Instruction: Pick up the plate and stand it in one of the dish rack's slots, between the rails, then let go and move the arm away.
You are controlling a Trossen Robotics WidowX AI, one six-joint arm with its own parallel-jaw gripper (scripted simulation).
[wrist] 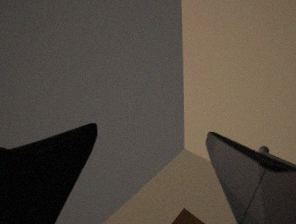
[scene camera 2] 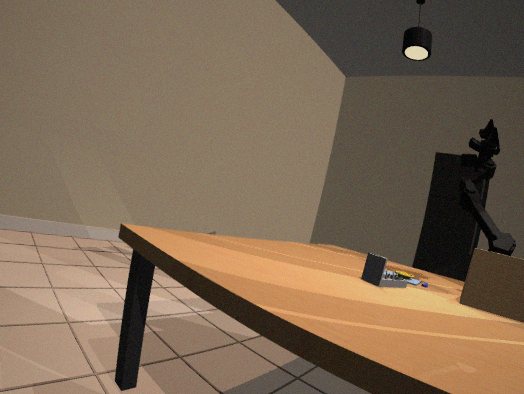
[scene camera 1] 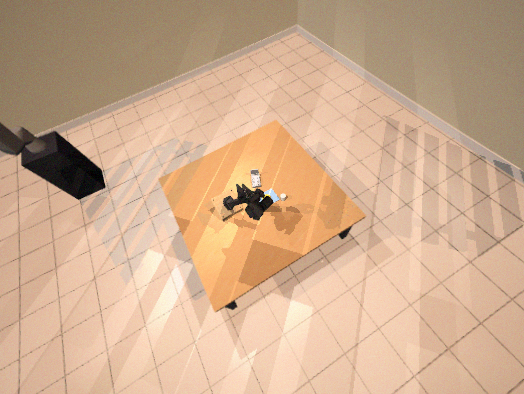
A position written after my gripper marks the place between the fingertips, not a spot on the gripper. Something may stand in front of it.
Observation:
My gripper (wrist: 152, 133) is open, with nothing in its grasp. Also in view: a grey dish rack (scene camera 2: 374, 268).
The wrist view does not show the grey dish rack: it is out of frame.

